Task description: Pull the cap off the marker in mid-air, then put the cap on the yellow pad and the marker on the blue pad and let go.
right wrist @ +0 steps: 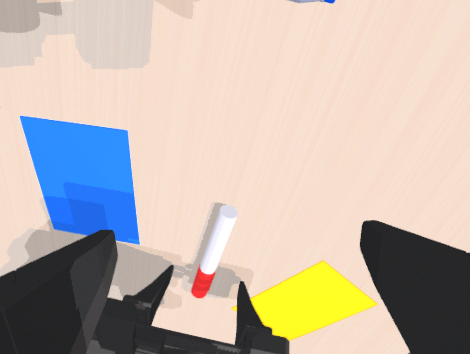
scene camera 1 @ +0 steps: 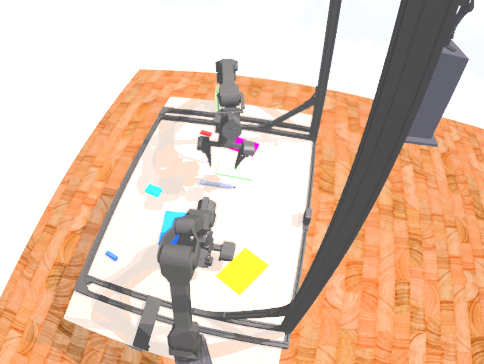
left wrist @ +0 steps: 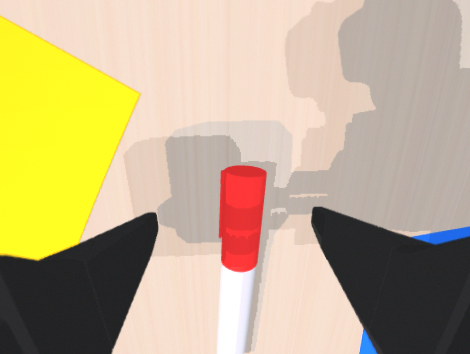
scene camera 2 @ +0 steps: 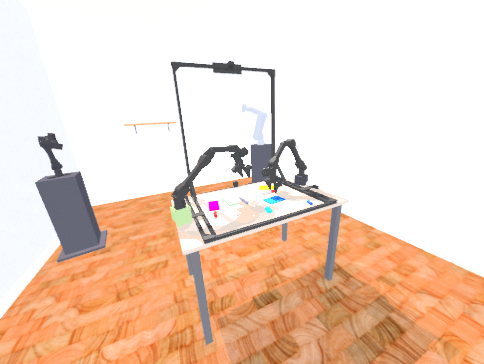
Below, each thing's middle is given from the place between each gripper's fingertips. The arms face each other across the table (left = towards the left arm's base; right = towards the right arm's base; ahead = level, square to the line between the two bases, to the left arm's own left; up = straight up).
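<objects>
From my right hand: blue pad (right wrist: 84, 171), 18 cm below, 15 cm to the left, 17 cm ahead; yellow pad (scene camera 1: 246, 267), 18 cm below, 29 cm to the left, 9 cm behind. Right hand 17 cm above the white marker (right wrist: 227, 216), 21 cm to the right of it, 3 cm short of it.
From my left hand: blue pad, 110 mm to the right, 130 mm ahead; yellow pad, 40 mm to the left, 120 mm behind; white marker, 40 mm to the right, 10 mm above, 10 mm behind.
</objects>
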